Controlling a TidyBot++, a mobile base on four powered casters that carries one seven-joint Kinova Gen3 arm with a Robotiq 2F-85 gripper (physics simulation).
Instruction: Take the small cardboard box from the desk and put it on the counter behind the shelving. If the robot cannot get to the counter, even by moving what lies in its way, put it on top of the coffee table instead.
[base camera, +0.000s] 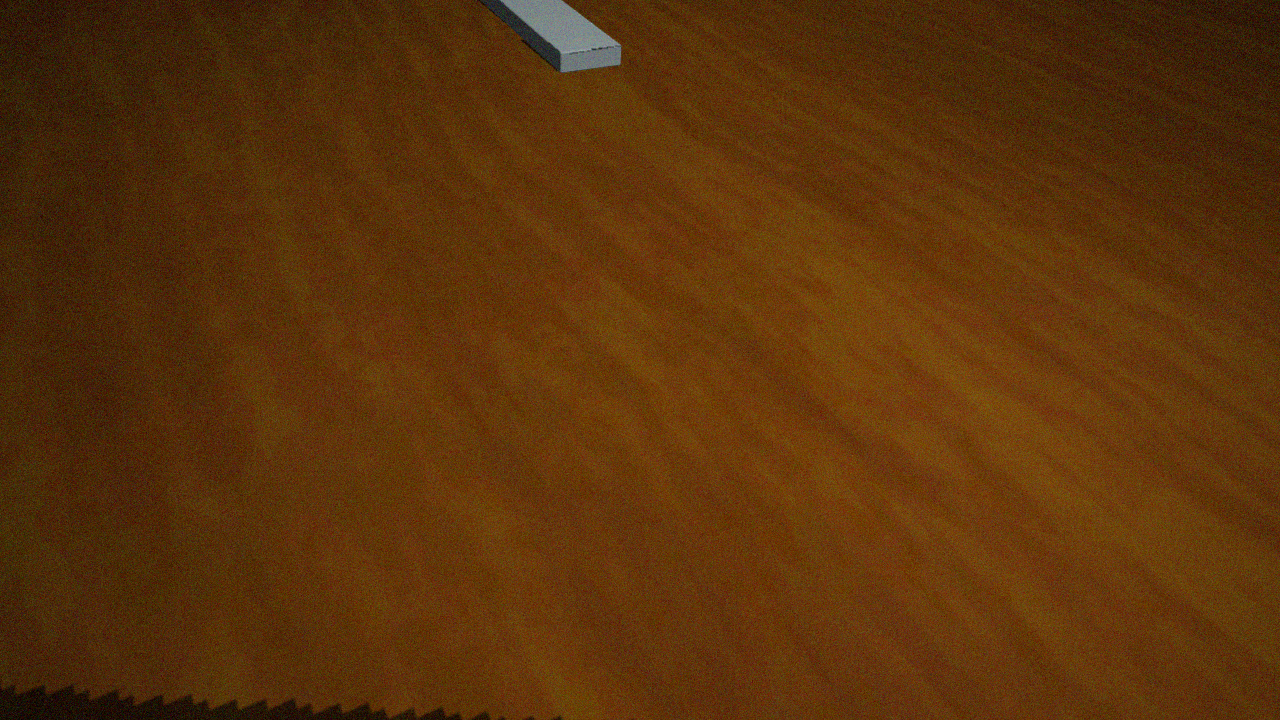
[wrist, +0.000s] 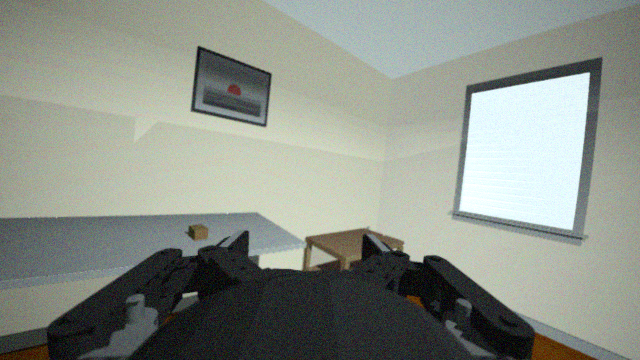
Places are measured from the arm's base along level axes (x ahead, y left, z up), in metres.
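Pixels of known places: gripper, fingertip midpoint: (wrist: 306, 245).
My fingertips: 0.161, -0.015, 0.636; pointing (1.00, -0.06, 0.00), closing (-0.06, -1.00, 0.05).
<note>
Behind a point stands the place of what it marks, as x, y, z.
A small brown cardboard box (wrist: 198, 232) {0.997, 0.422, 0.361} sits on the grey top of a long desk (wrist: 125, 245) {0.879, 0.658, 0.323} along the left wall in the wrist view. My gripper (wrist: 306, 245) {0.161, -0.015, 0.636} is open, with bare space between its fingertips. In the wrist view the box appears to the left of the left finger and farther off. A brown wooden table (wrist: 350, 241) {1.940, -0.591, 0.054} with legs stands beyond the desk's right end, near the room corner; I cannot tell if it is the coffee table. The shelving and the counter do not show in either view.
In the base camera a flat grey bar (base camera: 572, 40) lies low over the wooden floor (base camera: 626, 358) {0.502, -0.015, -0.396}, at the top of the view. In the wrist view a framed picture (wrist: 232, 87) {1.618, 0.528, 1.264} hangs on the left wall, and a bright window (wrist: 522, 155) {1.470, -1.871, 1.006} is on the right wall.
</note>
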